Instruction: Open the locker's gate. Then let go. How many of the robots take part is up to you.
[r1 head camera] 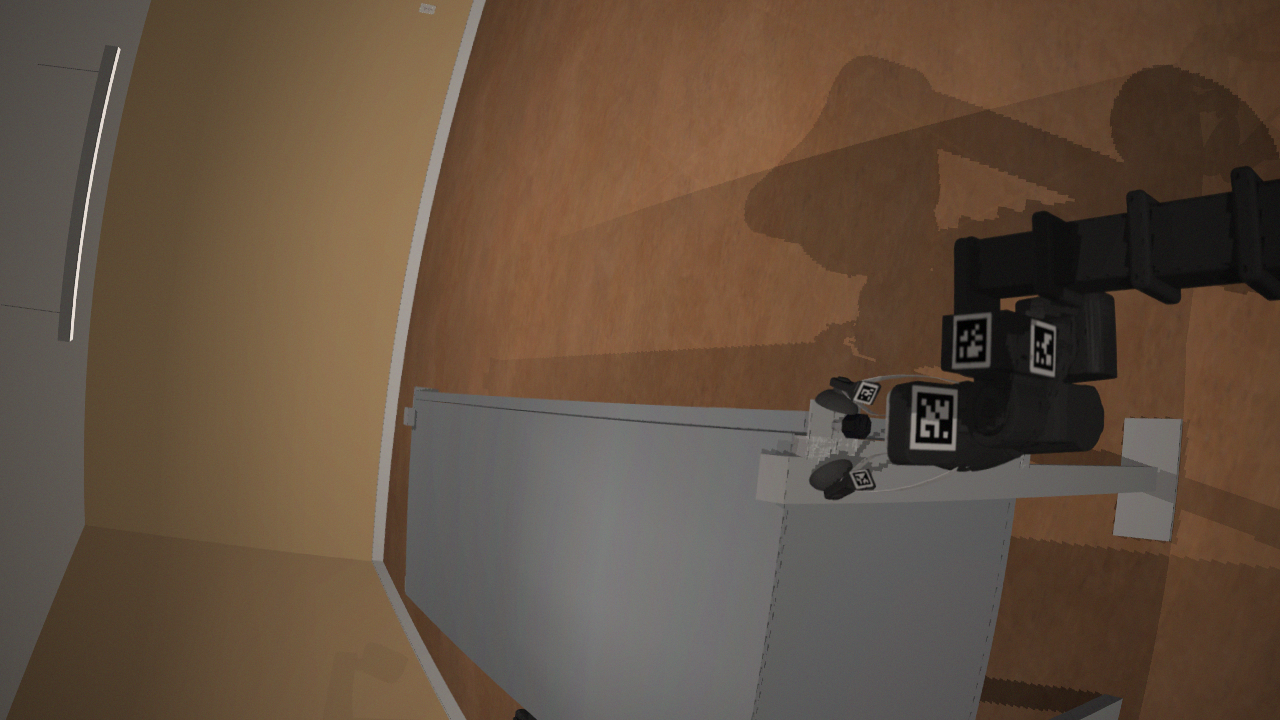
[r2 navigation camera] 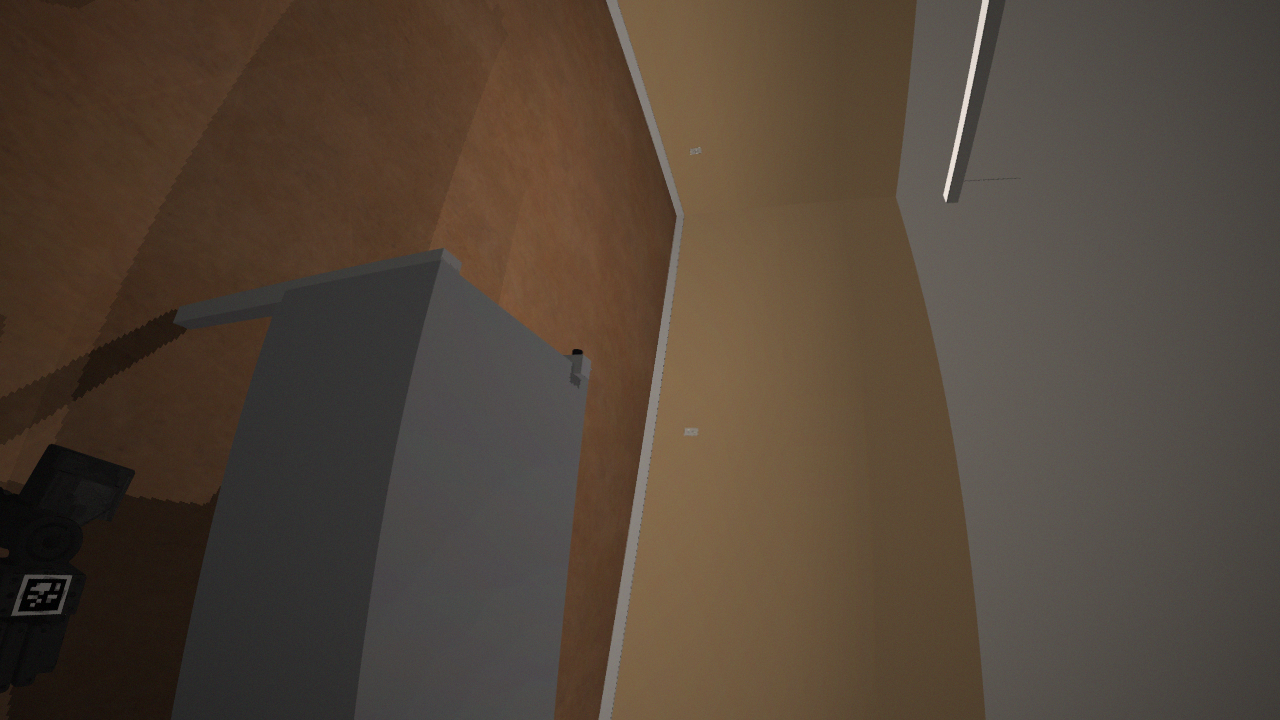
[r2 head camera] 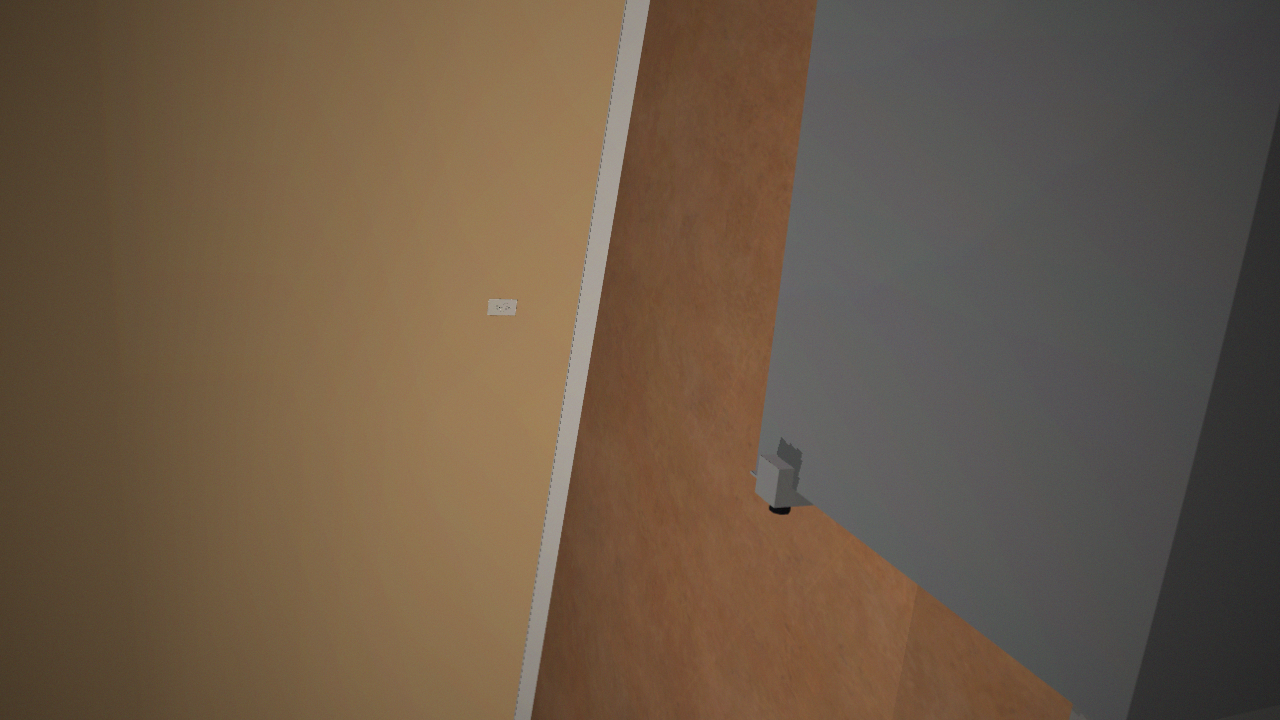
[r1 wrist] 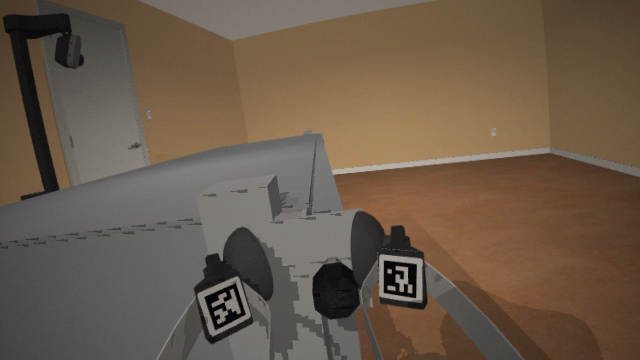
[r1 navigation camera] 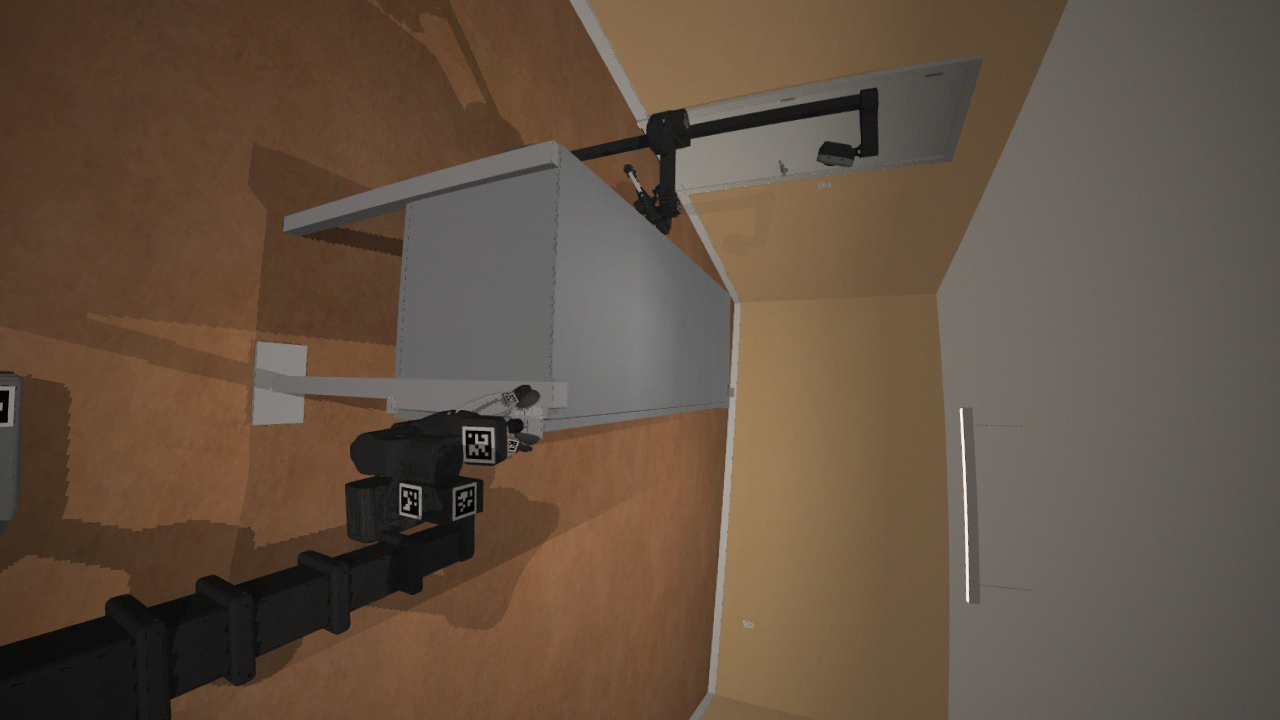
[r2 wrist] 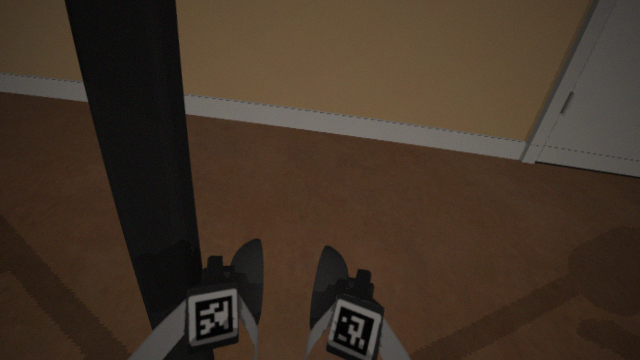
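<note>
The grey locker [r1 head camera: 590, 555] [r1 navigation camera: 626, 286] [r1 wrist: 110, 285] [r2 head camera: 966, 358] [r2 navigation camera: 492, 501] is a long box on legs. Its gate [r1 head camera: 608, 407] [r1 wrist: 324, 181] shows as a thin panel along one side, with a thin straight seam against the body. A light grey latch block [r1 head camera: 819, 414] [r1 wrist: 310, 232] sits at the gate's near end, with a black knob [r1 head camera: 856, 425] [r1 wrist: 336, 292] in front. The r1 gripper [r1 head camera: 834, 438] [r1 navigation camera: 524, 420] [r1 wrist: 311, 255] is shut on the latch block, one pad at each side. The r2 gripper [r2 wrist: 288, 280] is open above the floor, apart from the locker.
A small block [r2 head camera: 771, 480] [r2 navigation camera: 576, 363] sits at a locker corner in the r2 views. The r2 robot's head [r1 navigation camera: 835, 154] [r1 wrist: 69, 51] rises beyond the locker. A white door [r1 navigation camera: 913, 125] [r1 wrist: 95, 100] stands behind it. A dark post [r2 wrist: 135, 125] is left of r2's fingers.
</note>
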